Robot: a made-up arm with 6 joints. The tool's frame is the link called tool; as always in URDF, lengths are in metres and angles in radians. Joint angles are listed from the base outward. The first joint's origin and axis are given. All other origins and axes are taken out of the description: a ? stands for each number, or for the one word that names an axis. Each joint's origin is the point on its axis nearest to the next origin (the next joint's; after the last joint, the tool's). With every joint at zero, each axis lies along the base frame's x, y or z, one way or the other. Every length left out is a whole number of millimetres.
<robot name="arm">
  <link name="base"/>
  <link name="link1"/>
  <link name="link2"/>
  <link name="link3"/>
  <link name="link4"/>
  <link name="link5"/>
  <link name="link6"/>
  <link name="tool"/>
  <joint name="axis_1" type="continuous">
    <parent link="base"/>
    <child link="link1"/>
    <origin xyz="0 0 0.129" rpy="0 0 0"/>
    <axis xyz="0 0 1"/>
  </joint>
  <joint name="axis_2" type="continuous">
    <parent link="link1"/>
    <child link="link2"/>
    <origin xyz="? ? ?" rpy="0 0 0"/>
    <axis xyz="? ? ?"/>
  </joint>
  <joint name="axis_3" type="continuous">
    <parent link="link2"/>
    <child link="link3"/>
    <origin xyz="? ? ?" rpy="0 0 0"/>
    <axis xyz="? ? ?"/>
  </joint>
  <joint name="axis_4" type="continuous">
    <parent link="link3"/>
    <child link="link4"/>
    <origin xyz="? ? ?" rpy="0 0 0"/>
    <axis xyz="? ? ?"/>
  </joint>
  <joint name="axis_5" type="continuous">
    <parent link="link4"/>
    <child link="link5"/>
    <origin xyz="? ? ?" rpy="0 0 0"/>
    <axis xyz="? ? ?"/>
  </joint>
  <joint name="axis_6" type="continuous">
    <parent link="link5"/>
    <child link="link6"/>
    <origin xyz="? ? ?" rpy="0 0 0"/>
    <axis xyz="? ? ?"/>
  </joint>
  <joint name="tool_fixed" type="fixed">
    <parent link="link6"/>
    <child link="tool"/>
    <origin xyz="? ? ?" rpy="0 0 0"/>
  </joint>
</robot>
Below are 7 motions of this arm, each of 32 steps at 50 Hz.
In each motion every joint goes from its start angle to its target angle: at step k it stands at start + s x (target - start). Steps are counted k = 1, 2, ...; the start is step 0. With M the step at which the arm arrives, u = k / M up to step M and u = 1 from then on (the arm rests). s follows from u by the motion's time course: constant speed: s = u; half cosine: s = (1 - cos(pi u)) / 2; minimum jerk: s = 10 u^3 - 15 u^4 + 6 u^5.
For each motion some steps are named. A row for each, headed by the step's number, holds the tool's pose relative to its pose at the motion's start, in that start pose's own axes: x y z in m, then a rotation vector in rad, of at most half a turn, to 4 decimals.
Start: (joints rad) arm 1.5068 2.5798 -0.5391 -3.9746 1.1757 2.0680
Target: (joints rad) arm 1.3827 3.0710 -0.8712 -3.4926 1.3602 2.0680
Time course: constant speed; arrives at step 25
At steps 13, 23, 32:
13: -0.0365 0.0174 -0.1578 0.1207 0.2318 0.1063
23: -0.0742 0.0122 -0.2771 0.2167 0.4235 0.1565
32: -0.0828 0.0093 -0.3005 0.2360 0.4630 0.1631

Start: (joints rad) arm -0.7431 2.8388 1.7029 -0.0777 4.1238 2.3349
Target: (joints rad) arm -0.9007 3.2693 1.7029 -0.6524 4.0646 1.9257
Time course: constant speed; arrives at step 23
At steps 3, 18, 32:
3: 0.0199 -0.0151 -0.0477 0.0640 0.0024 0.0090
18: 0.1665 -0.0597 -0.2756 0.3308 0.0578 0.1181
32: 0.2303 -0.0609 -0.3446 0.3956 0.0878 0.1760

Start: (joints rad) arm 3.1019 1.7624 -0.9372 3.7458 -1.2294 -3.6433
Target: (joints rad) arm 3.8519 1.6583 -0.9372 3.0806 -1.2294 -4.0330
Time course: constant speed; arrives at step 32
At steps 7, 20, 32:
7: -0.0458 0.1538 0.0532 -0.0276 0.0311 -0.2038
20: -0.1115 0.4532 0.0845 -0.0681 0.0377 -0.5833
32: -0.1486 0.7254 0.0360 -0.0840 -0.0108 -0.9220

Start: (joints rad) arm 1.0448 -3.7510 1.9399 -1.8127 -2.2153 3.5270
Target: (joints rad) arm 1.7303 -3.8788 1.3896 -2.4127 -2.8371 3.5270
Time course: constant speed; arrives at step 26
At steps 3, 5, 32:
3: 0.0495 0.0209 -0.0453 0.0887 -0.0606 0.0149
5: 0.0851 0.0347 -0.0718 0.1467 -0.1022 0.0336
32: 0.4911 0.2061 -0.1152 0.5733 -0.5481 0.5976

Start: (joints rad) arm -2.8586 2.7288 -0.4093 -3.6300 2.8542 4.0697
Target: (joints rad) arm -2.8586 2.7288 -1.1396 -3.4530 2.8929 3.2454
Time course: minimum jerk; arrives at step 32
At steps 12, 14, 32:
12: 0.0135 -0.1349 0.0566 -0.1892 -0.0779 -0.2977
14: 0.0173 -0.1847 0.0861 -0.2591 -0.1231 -0.4133
32: 0.0208 -0.4132 0.3180 -0.5764 -0.5284 -1.0227

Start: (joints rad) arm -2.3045 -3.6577 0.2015 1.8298 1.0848 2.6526
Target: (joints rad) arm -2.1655 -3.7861 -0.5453 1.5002 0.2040 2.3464
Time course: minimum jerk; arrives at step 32
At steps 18, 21, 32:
18: 0.0710 -0.4831 0.0952 -0.0796 0.4251 -0.7571
21: 0.0478 -0.6179 0.1007 -0.0639 0.5680 -0.9327
32: -0.0163 -0.8064 0.0913 -0.0154 0.7967 -1.1551

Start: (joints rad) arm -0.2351 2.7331 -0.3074 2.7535 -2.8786 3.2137
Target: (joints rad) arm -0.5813 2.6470 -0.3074 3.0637 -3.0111 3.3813
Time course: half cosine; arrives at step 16
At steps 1, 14, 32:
1: 0.0001 -0.0022 -0.0002 -0.0036 0.0016 -0.0031
14: -0.0154 -0.2357 0.0101 -0.3254 0.1486 -0.3207
32: -0.0172 -0.2455 0.0122 -0.3370 0.1537 -0.3338

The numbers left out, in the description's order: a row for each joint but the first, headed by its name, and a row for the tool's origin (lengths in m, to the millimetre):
axis_2: xyz 0 0.051 0, axis 0 1 0
axis_3: xyz 0 0 0.391, axis 0 1 0
axis_4: xyz 0 0 0.854, axis 0 0 1
axis_5: xyz 0 0 0, axis 0 1 0
axis_6: xyz 0 0 0.126, axis 0 0 1
tool: xyz 0 0 0

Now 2 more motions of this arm.
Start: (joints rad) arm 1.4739 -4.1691 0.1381 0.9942 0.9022 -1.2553
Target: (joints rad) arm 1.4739 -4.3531 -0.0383 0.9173 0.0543 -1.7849
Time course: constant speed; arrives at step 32
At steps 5, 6, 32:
5: -0.0621 -0.0197 -0.0289 0.1513 -0.0661 -0.1256
6: -0.0745 -0.0233 -0.0353 0.1821 -0.0785 -0.1502
32: -0.3848 -0.0573 -0.2688 1.0571 -0.2956 -0.6888

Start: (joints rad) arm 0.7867 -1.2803 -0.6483 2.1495 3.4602 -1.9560
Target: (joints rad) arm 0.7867 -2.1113 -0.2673 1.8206 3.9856 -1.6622
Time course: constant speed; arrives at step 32
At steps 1, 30, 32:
1: -0.0127 -0.0112 -0.0091 -0.0253 -0.0016 0.0227
30: -0.3991 -0.4338 -0.1375 -0.6872 0.0002 0.7358
32: -0.4251 -0.4685 -0.1349 -0.7275 0.0027 0.7880

